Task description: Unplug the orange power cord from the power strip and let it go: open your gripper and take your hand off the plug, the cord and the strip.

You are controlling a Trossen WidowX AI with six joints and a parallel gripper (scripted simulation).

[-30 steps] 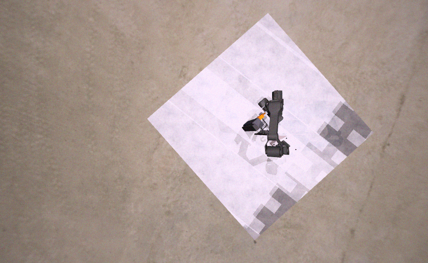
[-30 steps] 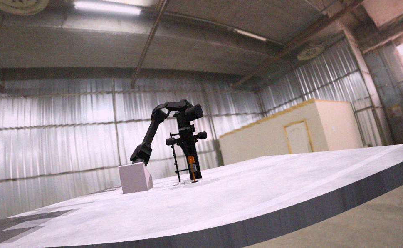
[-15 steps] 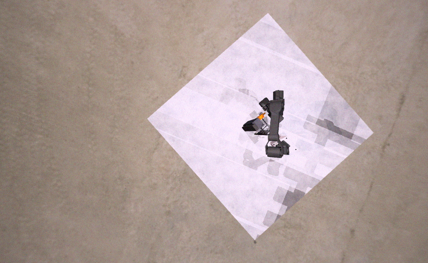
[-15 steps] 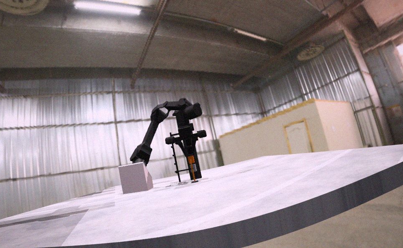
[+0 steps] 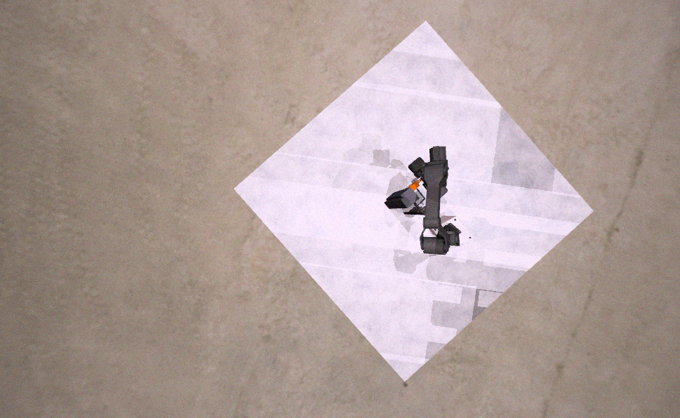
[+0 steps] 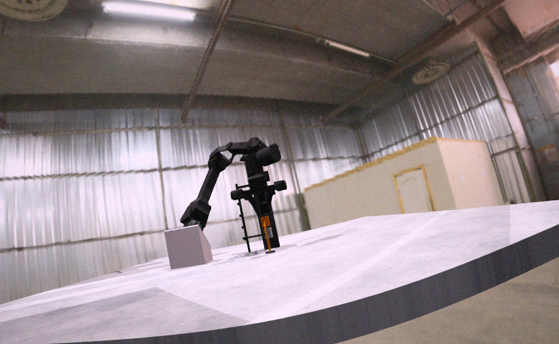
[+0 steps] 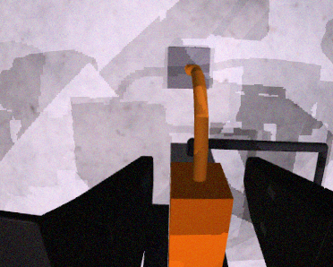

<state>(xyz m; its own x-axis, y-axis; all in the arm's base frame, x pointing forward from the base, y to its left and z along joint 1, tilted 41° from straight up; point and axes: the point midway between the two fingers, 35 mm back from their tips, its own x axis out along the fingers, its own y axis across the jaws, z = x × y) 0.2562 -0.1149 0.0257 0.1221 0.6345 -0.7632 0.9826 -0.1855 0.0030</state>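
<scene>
Right now the plug is 6 cm to the left of my gripper tip and 1 cm below it.
</scene>
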